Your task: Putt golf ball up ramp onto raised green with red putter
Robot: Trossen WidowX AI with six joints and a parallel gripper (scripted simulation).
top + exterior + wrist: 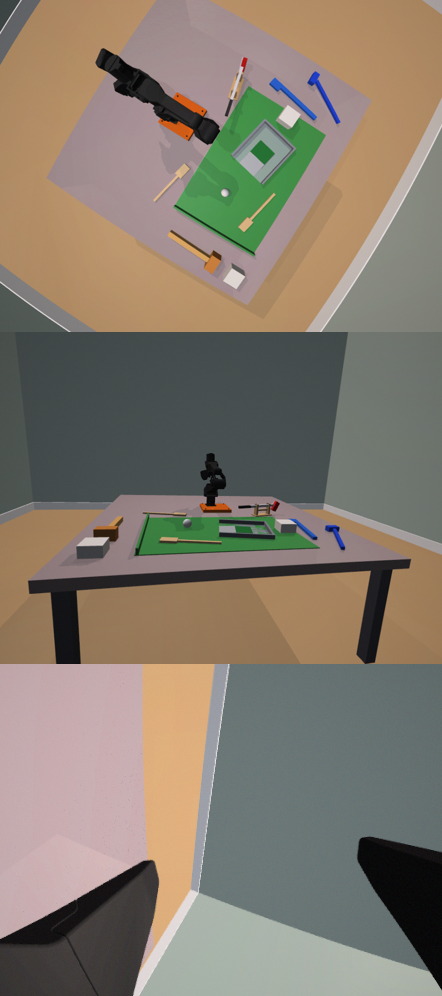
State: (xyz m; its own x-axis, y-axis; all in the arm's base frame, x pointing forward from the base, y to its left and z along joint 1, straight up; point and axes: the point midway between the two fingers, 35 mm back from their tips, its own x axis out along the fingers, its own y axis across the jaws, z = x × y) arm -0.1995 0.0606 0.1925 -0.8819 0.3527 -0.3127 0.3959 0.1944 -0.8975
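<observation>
My gripper tip is 45 cm short of the red putter, 18 cm to the right of it and 14 cm above it. Also, from my gripper tip: wooden stand: 45 cm ahead, 20 cm to the left, 17 cm below; then white golf ball: 63 cm ahead, 30 cm to the right, 18 cm below.
</observation>
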